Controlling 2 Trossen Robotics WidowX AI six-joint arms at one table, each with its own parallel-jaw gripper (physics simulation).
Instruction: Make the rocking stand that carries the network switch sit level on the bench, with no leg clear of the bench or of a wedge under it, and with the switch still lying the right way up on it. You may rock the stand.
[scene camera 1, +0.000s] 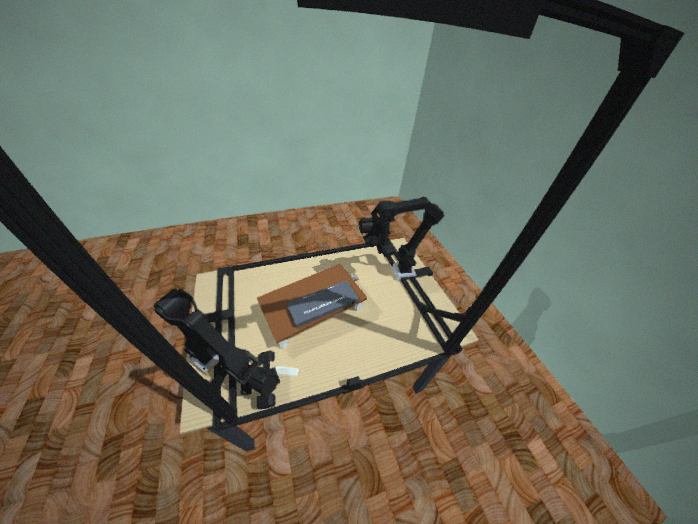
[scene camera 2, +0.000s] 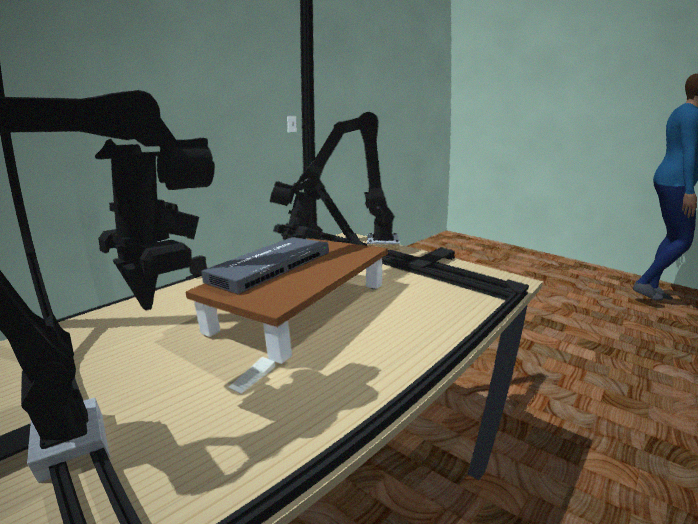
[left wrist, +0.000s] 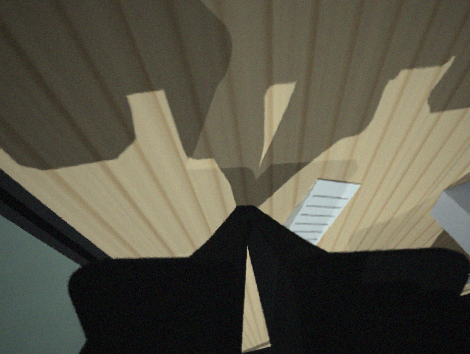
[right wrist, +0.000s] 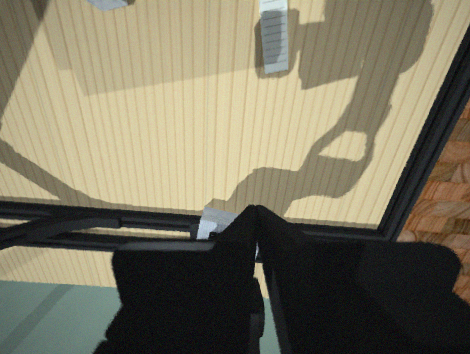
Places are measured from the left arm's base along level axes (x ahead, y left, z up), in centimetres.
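Pixels of known places: left gripper, between the fingertips: (scene camera 1: 279, 382) (left wrist: 244, 213); right gripper, between the fingertips: (scene camera 1: 379, 253) (scene camera 2: 147, 309) (right wrist: 255, 212); left arm's base, origin of its link: (scene camera 1: 206, 354) (scene camera 2: 383, 237); right arm's base, origin of its link: (scene camera 1: 404, 268) (scene camera 2: 63, 427).
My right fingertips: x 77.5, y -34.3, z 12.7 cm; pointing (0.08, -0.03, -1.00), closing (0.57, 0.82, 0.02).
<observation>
For each thing: its top centre in the pictures, then the offset to it from my right fingertips. Level surfaces: height alone.
- grey switch, centre of its top: (scene camera 2: 268, 254) (scene camera 1: 323, 300) dx -35.7, dy +8.3, dz -4.2 cm
- striped wedge, centre of its top: (left wrist: 305, 247) (scene camera 1: 286, 370) dx -64.0, dy +5.7, dz -16.0 cm
- nearby white leg, centre of its top: (scene camera 1: 280, 335) dx -56.2, dy +14.4, dz -9.2 cm
- bench, height of its surface: dz -17.2 cm
The brown-topped stand (scene camera 1: 274, 324) (scene camera 2: 304, 296) carries the grey switch (scene camera 1: 324, 303) (scene camera 2: 264, 263), label up. Its level and any small gap under its legs cannot be told. One striped wedge (scene camera 1: 287, 371) (left wrist: 325, 207) lies on the bench beside my left gripper (scene camera 1: 267, 380) (left wrist: 245, 207), apart from the nearby white leg (scene camera 1: 282, 342) (left wrist: 455, 210). Another wedge (scene camera 2: 250, 376) (right wrist: 274, 45) reaches the foot of a leg (scene camera 2: 277, 341); whether it is under it is unclear. My left gripper is shut and empty, low over the bench. My right gripper (scene camera 2: 147, 307) (right wrist: 255, 212) is shut and empty, raised above the bench.
Black rails (scene camera 1: 315, 400) (scene camera 2: 360, 431) run around the bench (scene camera 1: 394, 338) (scene camera 2: 186, 394). The right arm's pale base (scene camera 2: 67, 448) (right wrist: 215, 222) stands at the side. Tall black posts (scene camera 1: 524, 225) rise at the edges. A person in blue (scene camera 2: 676, 149) stands beyond the bench.
</observation>
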